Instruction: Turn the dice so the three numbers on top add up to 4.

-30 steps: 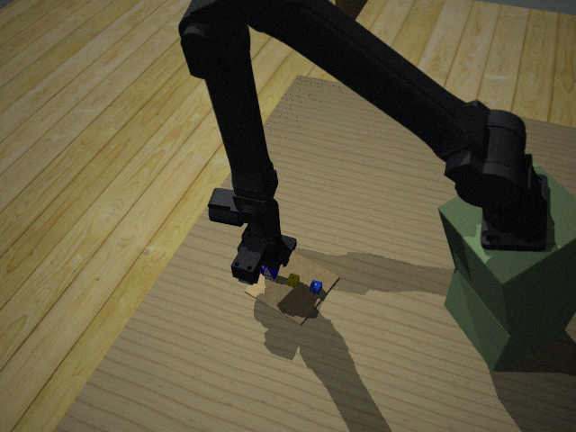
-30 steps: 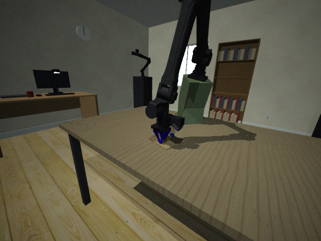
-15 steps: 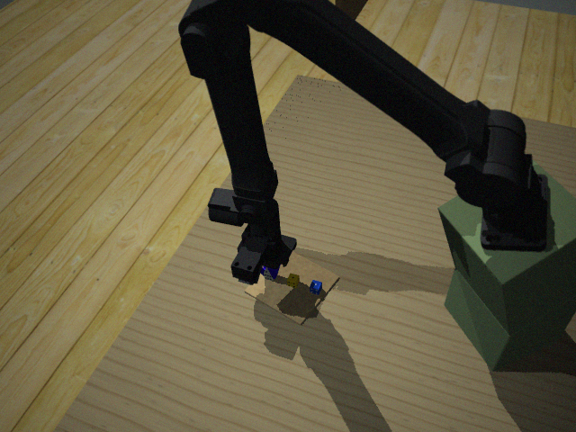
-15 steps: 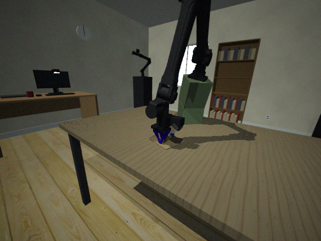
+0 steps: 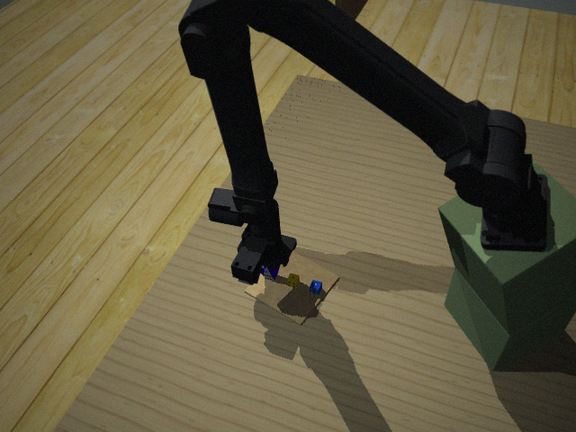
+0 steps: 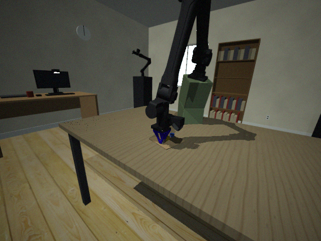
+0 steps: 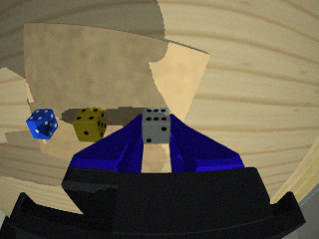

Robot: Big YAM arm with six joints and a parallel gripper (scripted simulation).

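Now: hand right at the white die. From my hand the other things lie so: tan mat 50 mm behind, 10 mm below; then blue die 100 mm behind, 10 mm to the left; then yellow die 50 mm behind.
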